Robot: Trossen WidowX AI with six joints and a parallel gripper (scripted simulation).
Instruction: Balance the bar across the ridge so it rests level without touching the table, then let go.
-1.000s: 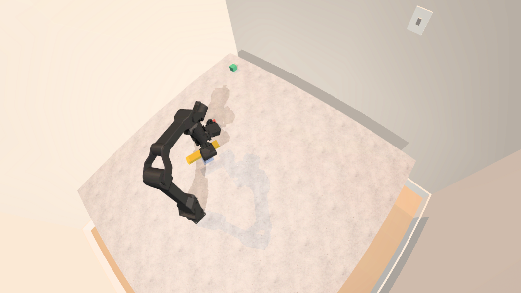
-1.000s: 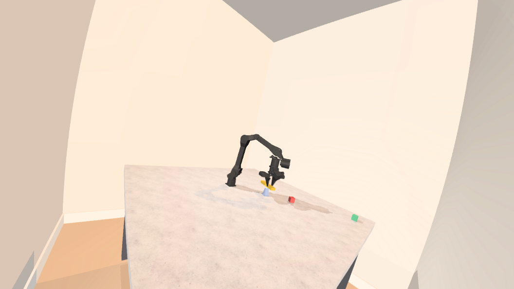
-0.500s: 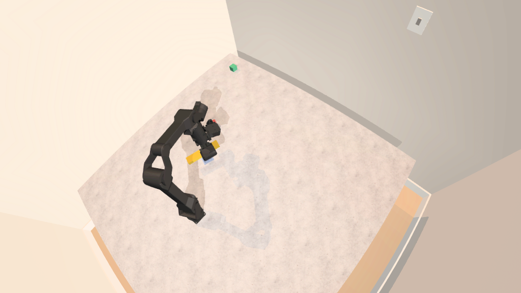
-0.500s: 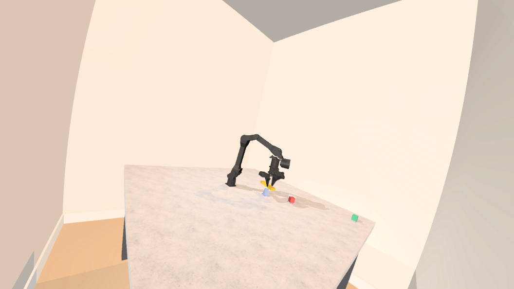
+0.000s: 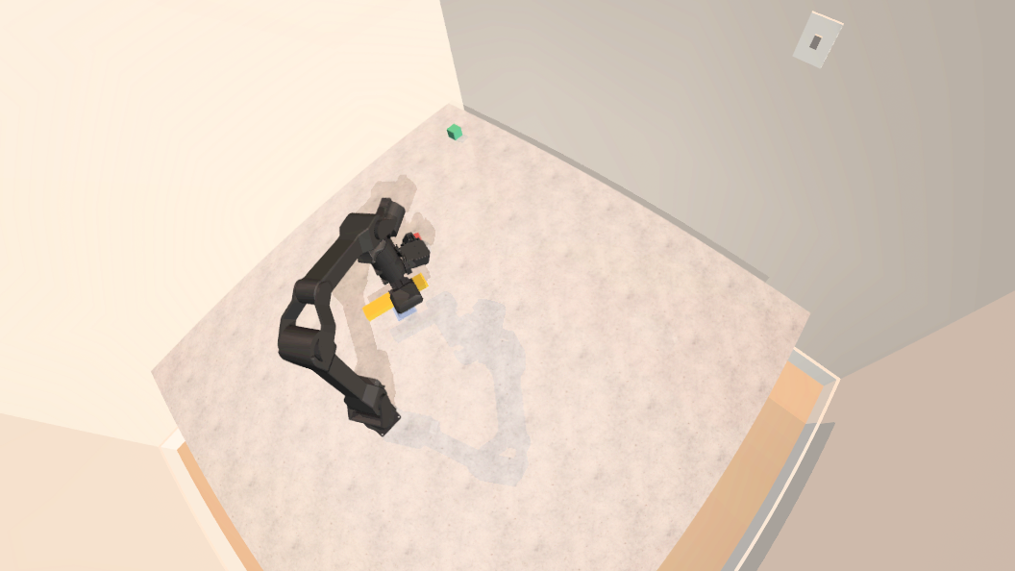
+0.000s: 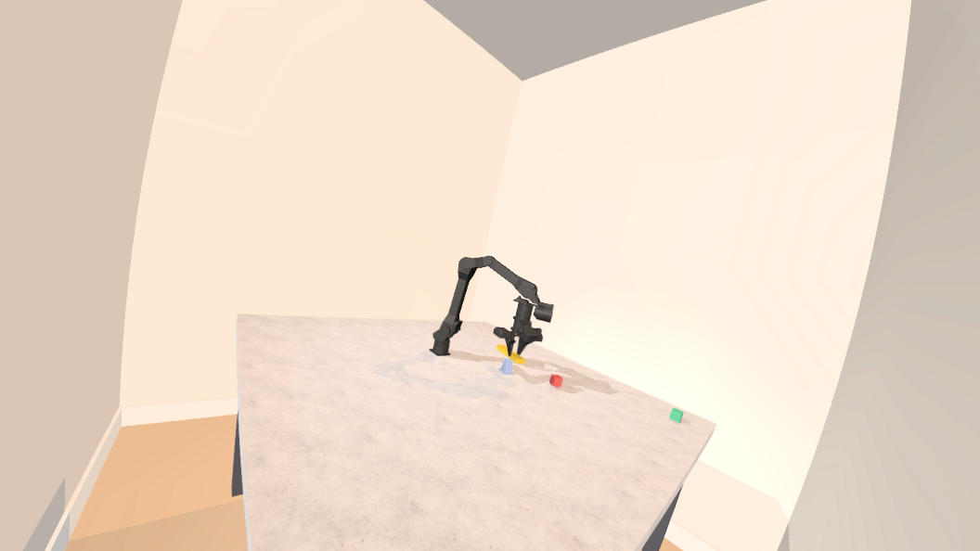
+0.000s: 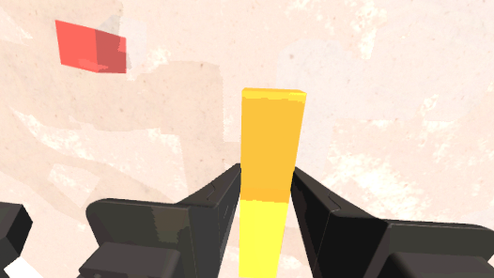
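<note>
The yellow bar is 30 mm behind my gripper tip and 10 mm to the left of it. The rest, counted from my gripper tip: red cube: 120 mm ahead, 120 mm to the left, 60 mm below; then green cube: 490 mm ahead, 350 mm to the left, 60 mm below.
</note>
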